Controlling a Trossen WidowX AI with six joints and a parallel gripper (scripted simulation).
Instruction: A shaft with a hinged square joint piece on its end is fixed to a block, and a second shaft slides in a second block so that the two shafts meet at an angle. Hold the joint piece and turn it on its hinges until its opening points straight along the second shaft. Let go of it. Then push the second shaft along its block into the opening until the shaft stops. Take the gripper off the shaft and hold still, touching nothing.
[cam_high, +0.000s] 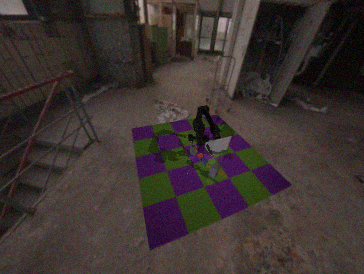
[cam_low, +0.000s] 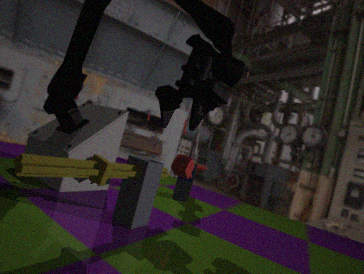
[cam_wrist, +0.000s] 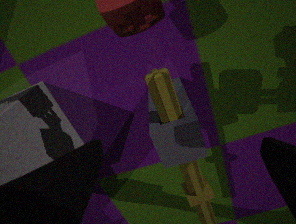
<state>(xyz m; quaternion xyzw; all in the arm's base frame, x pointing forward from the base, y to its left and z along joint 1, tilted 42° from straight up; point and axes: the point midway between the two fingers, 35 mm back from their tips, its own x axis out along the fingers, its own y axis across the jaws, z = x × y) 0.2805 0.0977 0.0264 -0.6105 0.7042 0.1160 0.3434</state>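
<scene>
Now: the red square joint piece 9 cm to the left of my gripper tip and 8 cm below it.
</scene>
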